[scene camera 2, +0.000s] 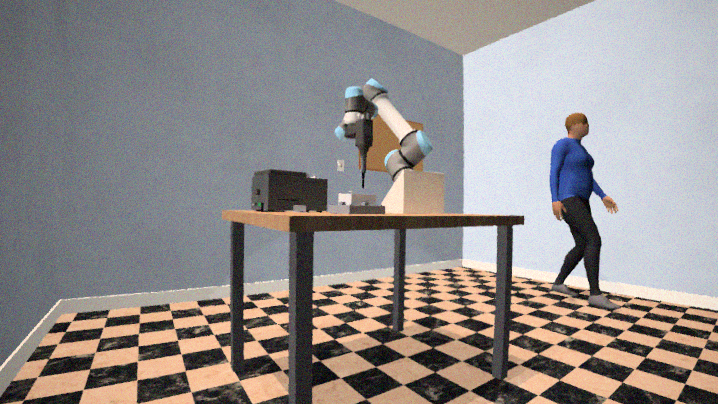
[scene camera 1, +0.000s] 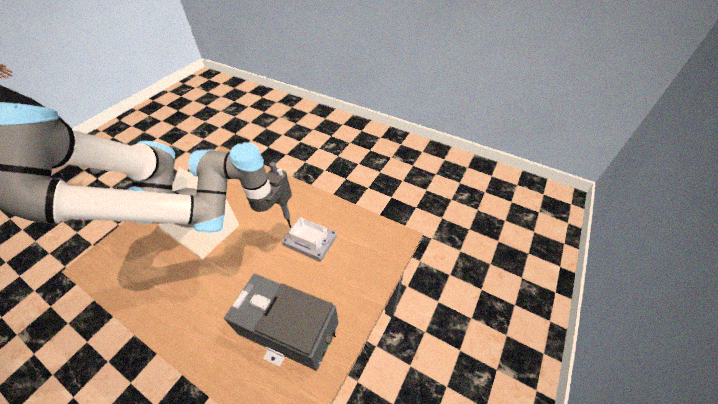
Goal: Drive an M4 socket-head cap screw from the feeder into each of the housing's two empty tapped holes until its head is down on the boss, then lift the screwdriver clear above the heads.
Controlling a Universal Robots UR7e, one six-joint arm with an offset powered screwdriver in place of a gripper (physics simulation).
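Observation:
The white housing [scene camera 1: 312,236] [scene camera 2: 367,199] sits on a grey fixture plate [scene camera 1: 302,248] [scene camera 2: 357,210] on the table. Its tapped holes and any screws in them are too small to make out. The dark feeder [scene camera 1: 301,320] [scene camera 2: 287,191] stands apart from the housing, with light parts on its lower end. My screwdriver [scene camera 1: 289,225] [scene camera 2: 363,186] points down, its thin bit tip a little above the housing in the scene camera 2 view. In the scene camera 1 view the tip shows at the housing's upper left corner. Whether a screw is on the tip cannot be seen.
The wooden table [scene camera 1: 165,311] [scene camera 2: 401,222] carries the pale robot base [scene camera 1: 223,232] [scene camera 2: 424,193]. A small light plate with a dark spot [scene camera 1: 273,357] lies beside the feeder. A person in a blue top [scene camera 2: 572,165] stands beyond the table, near the pale wall.

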